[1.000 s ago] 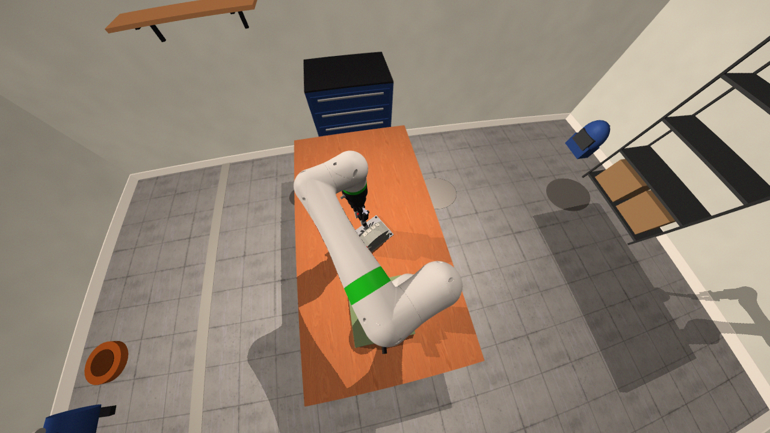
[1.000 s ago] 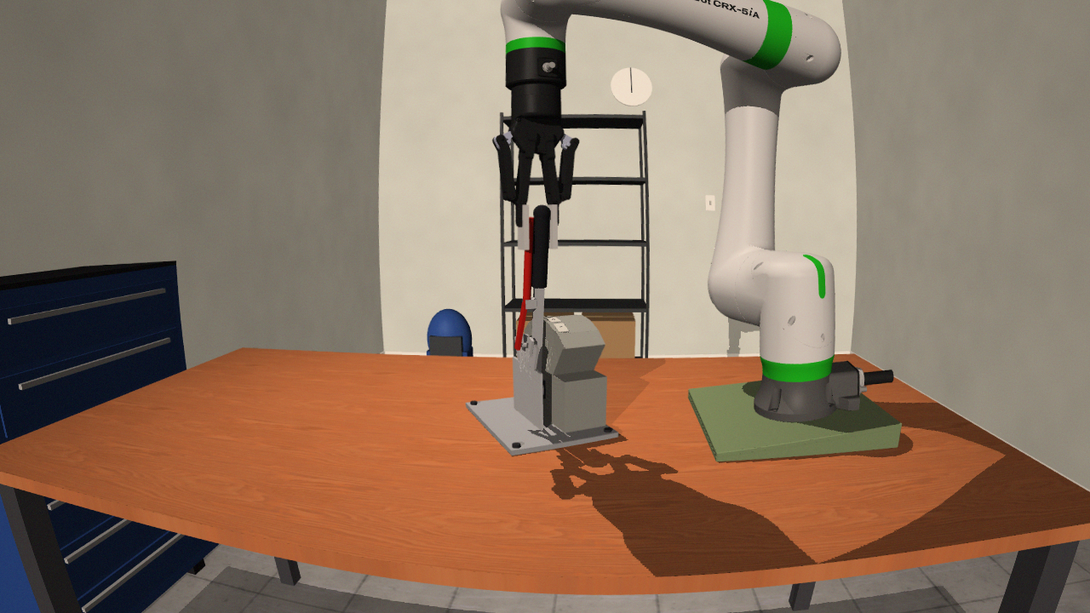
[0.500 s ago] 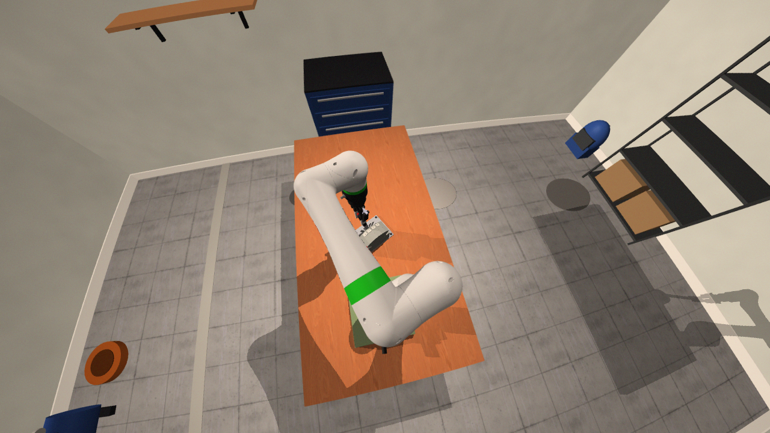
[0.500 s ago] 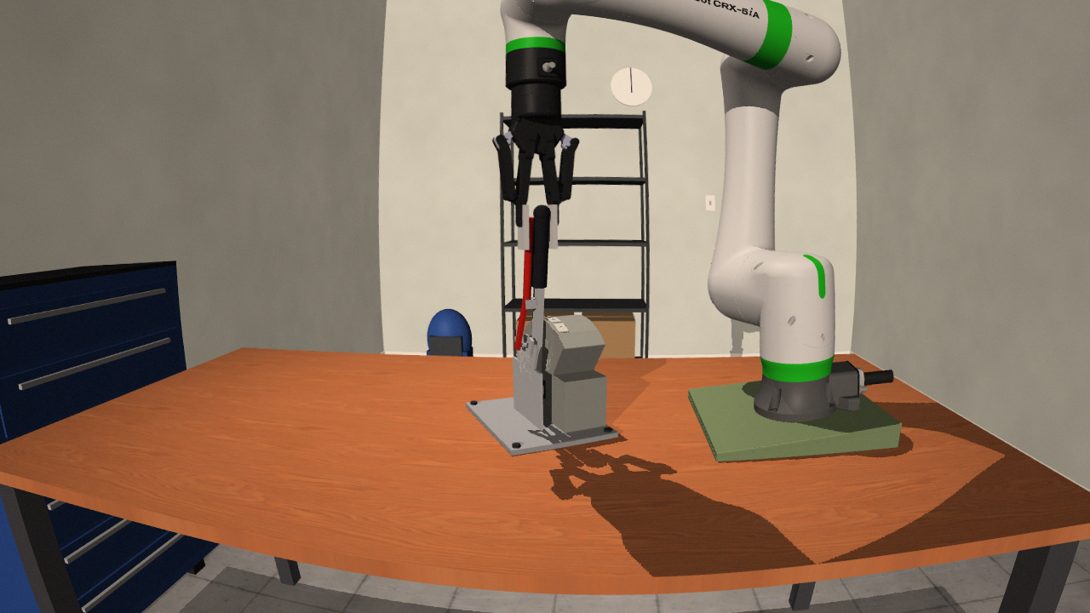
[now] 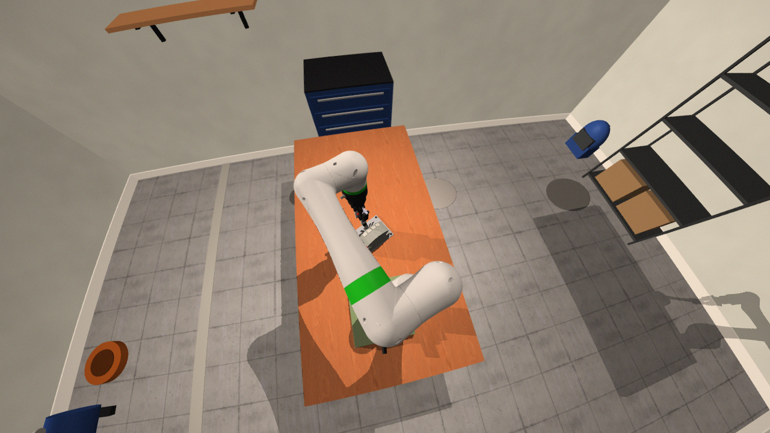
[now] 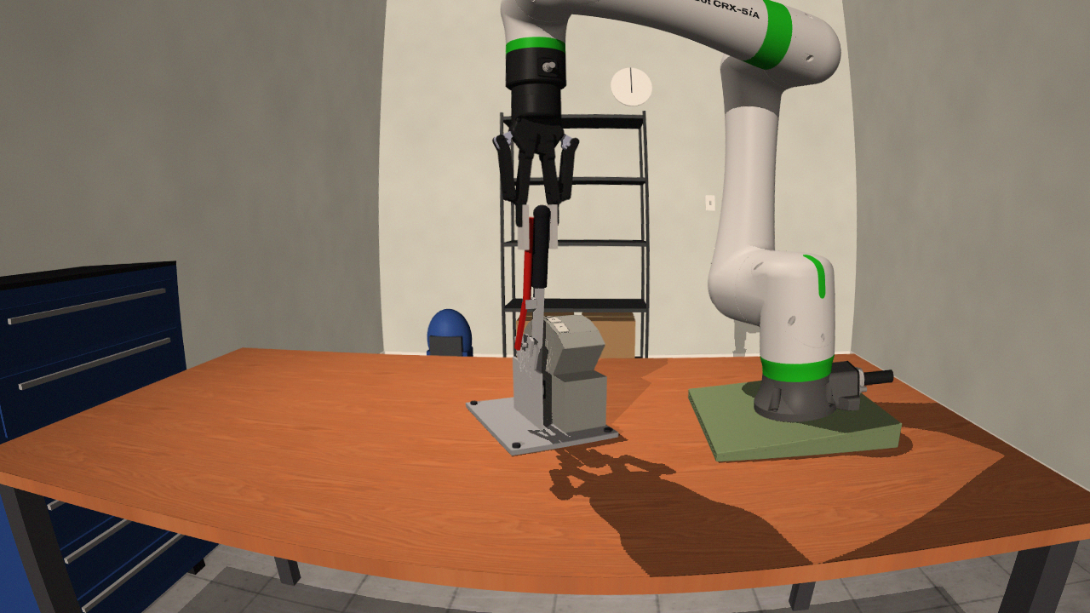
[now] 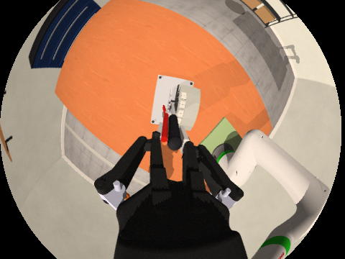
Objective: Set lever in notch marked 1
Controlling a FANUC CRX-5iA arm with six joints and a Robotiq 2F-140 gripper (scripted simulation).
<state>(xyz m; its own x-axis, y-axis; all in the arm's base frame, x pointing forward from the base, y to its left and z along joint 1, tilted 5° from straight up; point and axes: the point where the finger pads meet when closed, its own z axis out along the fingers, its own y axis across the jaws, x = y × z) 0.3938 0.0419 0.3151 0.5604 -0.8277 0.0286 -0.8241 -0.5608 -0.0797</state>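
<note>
My gripper is now 11 cm above the red bar and 2 cm short of it.
</note>
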